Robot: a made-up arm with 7 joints.
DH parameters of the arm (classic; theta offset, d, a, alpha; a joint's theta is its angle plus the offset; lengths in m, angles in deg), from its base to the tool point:
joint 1: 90 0.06 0.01 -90
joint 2: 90 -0.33 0.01 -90
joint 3: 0 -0.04 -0.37 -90
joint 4: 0 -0.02 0 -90
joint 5: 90 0.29 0.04 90
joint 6: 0 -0.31 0.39 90
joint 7: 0 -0.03 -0.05 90
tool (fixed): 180 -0.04 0 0
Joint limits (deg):
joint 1: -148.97..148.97
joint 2: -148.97..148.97
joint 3: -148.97..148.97
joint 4: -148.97..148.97
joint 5: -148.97..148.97
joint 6: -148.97..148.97
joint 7: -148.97..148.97
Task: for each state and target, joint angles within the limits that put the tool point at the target. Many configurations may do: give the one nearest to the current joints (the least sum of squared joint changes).
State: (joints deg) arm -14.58 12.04 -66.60 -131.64 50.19 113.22 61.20
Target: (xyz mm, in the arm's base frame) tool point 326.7 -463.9 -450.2
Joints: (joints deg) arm -26.63 -22.88 -83.83 -148.97 69.84 125.61 73.91
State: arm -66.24 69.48 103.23 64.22 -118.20 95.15 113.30
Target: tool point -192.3 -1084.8 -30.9
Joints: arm -17.60 96.30 148.97 78.95 -105.29 99.91 127.69
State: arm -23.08 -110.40 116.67 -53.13 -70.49 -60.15 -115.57
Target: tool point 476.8 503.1 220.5
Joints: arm -10.16 -112.80 135.40 -57.96 -54.51 -55.50 -122.34
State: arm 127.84 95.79 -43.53 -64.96 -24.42 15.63 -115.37
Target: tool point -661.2 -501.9 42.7
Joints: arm 148.33 58.19 -54.32 -37.43 -8.00 -1.36 -121.48
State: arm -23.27 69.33 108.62 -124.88 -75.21 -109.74 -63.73
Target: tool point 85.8 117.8 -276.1
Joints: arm -17.37 43.57 94.17 -116.00 -55.81 -126.77 -68.58
